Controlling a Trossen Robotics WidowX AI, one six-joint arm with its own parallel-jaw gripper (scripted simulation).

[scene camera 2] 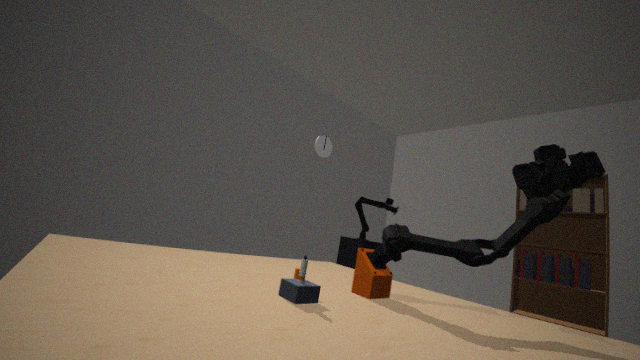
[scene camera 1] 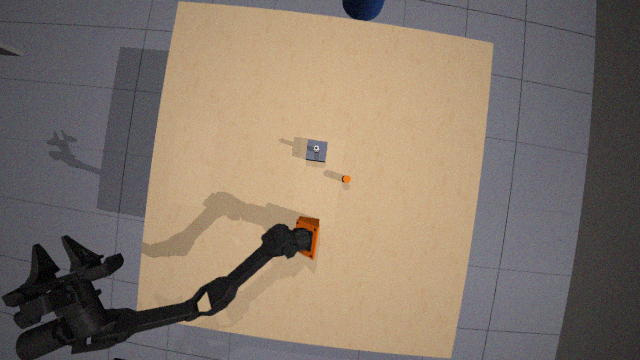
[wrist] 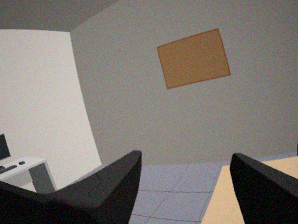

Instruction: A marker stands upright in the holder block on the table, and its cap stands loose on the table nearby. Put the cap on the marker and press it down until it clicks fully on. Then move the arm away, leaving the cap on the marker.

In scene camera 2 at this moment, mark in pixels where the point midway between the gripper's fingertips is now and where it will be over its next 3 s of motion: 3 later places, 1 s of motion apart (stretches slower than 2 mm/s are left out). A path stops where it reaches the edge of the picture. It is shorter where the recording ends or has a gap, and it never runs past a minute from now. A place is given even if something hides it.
My gripper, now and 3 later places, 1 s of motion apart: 569, 155; 376, 118; 302, 247; 298, 268
